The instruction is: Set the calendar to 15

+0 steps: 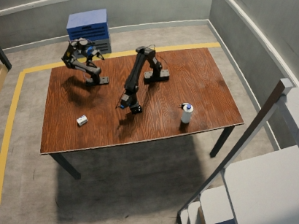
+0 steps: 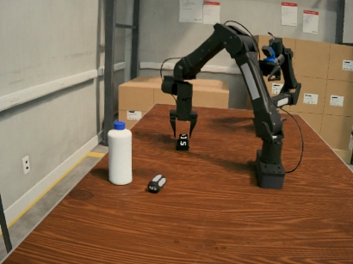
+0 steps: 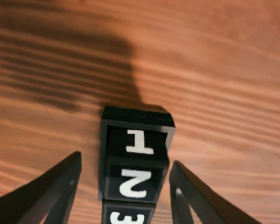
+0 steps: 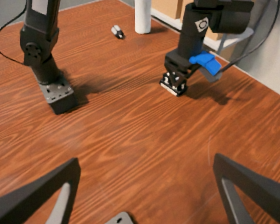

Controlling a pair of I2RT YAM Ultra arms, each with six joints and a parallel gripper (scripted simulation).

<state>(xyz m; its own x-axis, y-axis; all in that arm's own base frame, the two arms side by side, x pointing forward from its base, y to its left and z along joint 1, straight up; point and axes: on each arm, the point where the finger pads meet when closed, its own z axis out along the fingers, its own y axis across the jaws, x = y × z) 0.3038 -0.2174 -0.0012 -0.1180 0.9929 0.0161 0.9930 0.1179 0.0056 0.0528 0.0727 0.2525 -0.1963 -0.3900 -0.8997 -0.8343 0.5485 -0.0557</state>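
My left hand is 3 cm above the black calendar tray, 2 cm to the right of it and 1 cm past it. Also, from my left hand: white bottle: 37 cm to the left, 10 cm ahead, 4 cm above.
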